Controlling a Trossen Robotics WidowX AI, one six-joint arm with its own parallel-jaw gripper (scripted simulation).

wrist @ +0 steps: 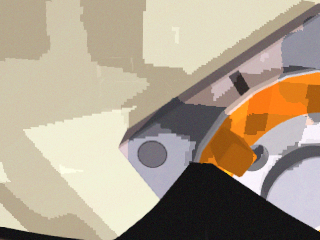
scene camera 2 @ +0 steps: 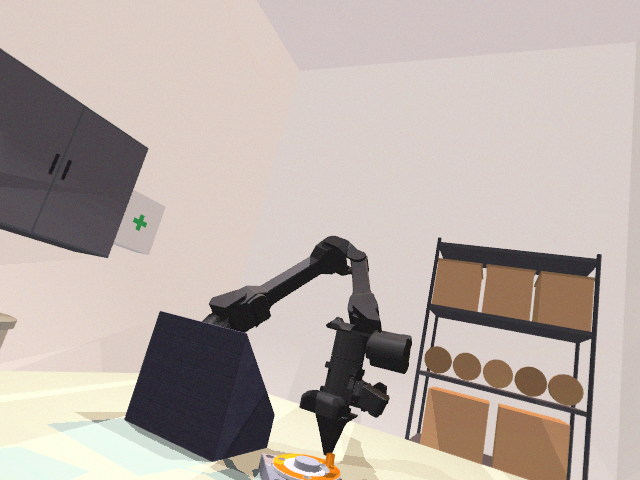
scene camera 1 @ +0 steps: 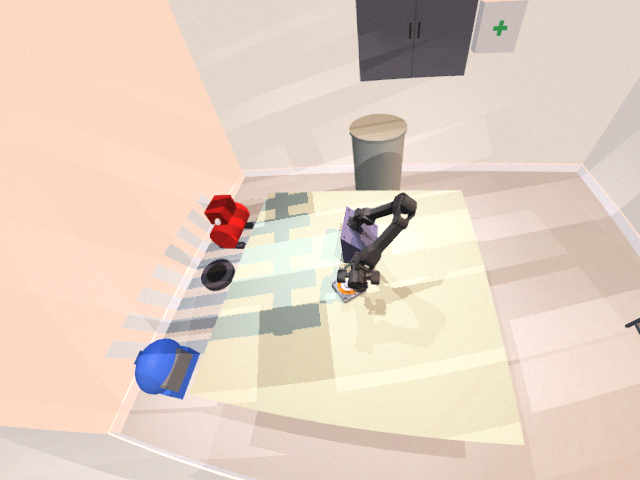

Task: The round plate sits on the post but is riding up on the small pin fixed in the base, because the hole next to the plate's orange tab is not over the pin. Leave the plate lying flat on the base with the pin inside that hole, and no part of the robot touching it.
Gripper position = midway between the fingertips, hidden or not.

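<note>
From scene camera 2 I can see my gripper (scene camera 2: 327, 455). Then in the wrist view there's my gripper again (wrist: 199, 173), along with a grey square base (wrist: 160, 146).
</note>
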